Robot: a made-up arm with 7 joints.
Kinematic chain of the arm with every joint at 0, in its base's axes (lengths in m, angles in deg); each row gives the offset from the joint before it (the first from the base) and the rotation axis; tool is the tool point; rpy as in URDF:
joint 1: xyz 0 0 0.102 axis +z
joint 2: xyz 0 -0.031 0.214 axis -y
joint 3: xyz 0 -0.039 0.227 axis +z
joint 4: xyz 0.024 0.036 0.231 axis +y
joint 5: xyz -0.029 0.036 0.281 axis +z
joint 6: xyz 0 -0.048 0.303 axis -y
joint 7: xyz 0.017 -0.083 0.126 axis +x
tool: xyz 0 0 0 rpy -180 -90 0
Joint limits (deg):
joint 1: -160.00..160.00
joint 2: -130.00..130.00
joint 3: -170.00..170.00
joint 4: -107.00..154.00
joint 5: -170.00..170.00
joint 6: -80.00..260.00
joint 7: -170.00..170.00
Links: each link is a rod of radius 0.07 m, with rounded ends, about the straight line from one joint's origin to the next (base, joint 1, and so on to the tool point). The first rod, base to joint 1, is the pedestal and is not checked.
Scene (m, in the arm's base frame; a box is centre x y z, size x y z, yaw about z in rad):
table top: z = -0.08
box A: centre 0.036 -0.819 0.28 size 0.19 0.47 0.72 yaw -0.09
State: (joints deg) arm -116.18 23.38 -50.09 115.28 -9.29 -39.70 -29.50
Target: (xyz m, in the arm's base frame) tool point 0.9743 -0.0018 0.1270
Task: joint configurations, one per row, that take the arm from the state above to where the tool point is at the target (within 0.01 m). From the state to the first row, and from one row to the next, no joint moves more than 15 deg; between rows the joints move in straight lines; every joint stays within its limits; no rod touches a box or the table.
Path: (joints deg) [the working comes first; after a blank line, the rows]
Joints at the target: 0.45 -58.09 10.69 70.40 -20.95 -12.32 -29.50
Straight joint move there: touches box A.

1: -103.05 16.78 -46.34 107.42 -11.46 -36.02 -29.50
2: -89.92 10.19 -42.59 99.56 -13.62 -32.33 -29.50
3: -76.79 3.59 -38.84 91.70 -15.79 -28.65 -29.50
4: -63.66 -3.01 -35.09 83.85 -17.95 -24.97 -29.50
5: -50.53 -9.60 -31.33 75.99 -20.12 -21.28 -29.50
6: -37.78 -21.72 -20.83 74.59 -20.33 -19.04 -29.50
7: -25.04 -33.85 -10.32 73.20 -20.53 -16.80 -29.50
8: -12.29 -45.97 0.19 71.80 -20.74 -14.56 -29.50
9: 0.45 -58.09 10.69 70.40 -20.95 -12.32 -29.50

